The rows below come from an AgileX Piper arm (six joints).
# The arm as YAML. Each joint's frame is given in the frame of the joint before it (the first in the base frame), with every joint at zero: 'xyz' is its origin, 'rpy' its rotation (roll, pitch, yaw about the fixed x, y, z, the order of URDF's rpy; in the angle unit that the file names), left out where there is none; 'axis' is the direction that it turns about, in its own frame. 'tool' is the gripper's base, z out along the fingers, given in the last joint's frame.
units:
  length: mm
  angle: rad
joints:
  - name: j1
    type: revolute
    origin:
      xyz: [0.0, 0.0, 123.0]
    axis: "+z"
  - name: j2
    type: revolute
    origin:
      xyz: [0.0, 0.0, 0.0]
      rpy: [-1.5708, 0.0, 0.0]
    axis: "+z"
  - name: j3
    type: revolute
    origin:
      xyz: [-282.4, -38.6, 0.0]
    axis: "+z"
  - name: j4
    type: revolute
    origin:
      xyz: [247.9, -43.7, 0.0]
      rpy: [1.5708, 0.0, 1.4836]
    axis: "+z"
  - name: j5
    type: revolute
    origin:
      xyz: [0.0, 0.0, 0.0]
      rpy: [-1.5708, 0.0, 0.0]
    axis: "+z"
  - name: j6
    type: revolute
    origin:
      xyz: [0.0, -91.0, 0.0]
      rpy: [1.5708, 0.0, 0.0]
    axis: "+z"
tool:
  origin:
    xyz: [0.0, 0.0, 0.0]
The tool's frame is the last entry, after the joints.
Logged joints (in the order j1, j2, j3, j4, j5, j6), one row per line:
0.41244 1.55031 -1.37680 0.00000 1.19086 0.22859
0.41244 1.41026 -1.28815 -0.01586 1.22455 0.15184
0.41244 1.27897 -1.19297 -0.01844 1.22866 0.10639
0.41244 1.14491 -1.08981 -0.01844 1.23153 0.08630
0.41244 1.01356 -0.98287 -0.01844 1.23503 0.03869
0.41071 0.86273 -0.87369 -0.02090 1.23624 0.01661
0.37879 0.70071 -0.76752 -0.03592 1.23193 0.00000
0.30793 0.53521 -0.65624 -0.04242 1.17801 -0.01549
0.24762 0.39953 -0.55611 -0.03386 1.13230 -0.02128
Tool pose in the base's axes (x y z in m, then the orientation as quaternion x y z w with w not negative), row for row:
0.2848 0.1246 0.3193 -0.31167 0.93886 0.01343 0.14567
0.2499 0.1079 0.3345 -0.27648 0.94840 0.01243 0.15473
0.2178 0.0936 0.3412 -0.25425 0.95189 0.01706 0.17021
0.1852 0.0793 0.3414 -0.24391 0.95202 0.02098 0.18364
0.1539 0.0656 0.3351 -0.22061 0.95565 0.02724 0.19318
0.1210 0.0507 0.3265 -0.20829 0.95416 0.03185 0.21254
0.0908 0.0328 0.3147 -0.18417 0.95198 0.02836 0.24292
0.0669 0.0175 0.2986 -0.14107 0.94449 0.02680 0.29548
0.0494 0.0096 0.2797 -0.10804 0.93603 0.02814 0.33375
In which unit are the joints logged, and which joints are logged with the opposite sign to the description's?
The joints are logged in radians. Opposite sign: j6.
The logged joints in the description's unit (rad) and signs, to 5 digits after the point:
0.41244 1.55031 -1.37680 0.00000 1.19086 -0.22859
0.41244 1.41026 -1.28815 -0.01586 1.22455 -0.15184
0.41244 1.27897 -1.19297 -0.01844 1.22866 -0.10639
0.41244 1.14491 -1.08981 -0.01844 1.23153 -0.08630
0.41244 1.01356 -0.98287 -0.01844 1.23503 -0.03869
0.41071 0.86273 -0.87369 -0.02090 1.23624 -0.01661
0.37879 0.70071 -0.76752 -0.03592 1.23193 0.00000
0.30793 0.53521 -0.65624 -0.04242 1.17801 0.01549
0.24762 0.39953 -0.55611 -0.03386 1.13230 0.02128

